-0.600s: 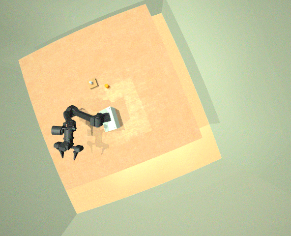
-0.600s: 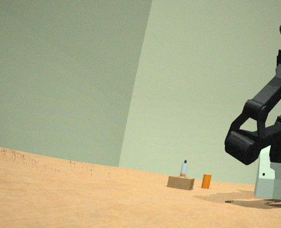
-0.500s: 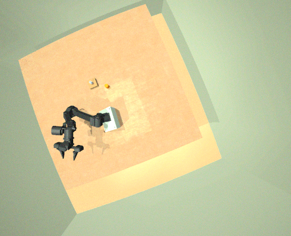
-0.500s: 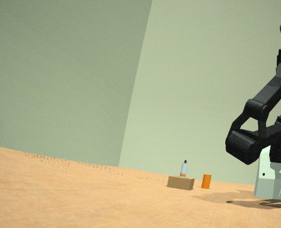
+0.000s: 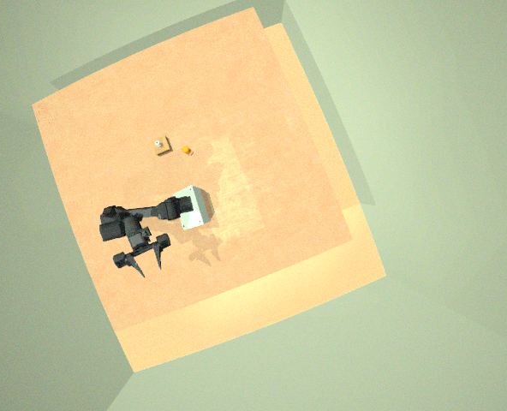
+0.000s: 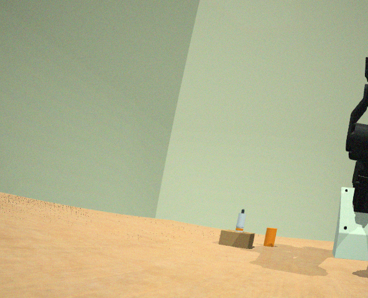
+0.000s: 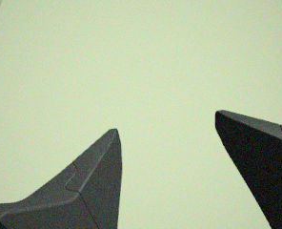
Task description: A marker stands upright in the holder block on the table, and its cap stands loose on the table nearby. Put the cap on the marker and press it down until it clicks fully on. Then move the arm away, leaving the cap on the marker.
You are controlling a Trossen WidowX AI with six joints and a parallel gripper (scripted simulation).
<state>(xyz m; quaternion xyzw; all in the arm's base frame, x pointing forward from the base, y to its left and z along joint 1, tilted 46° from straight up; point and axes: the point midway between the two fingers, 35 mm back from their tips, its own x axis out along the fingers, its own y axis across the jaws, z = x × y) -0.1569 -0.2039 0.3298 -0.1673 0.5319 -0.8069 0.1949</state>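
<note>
Now: the marker cap 490 mm below my gripper tip, 460 mm ahead of it and 120 mm to the right of it. Round my gripper tip: tan holder block (520 mm ahead, 500 mm below).
</note>
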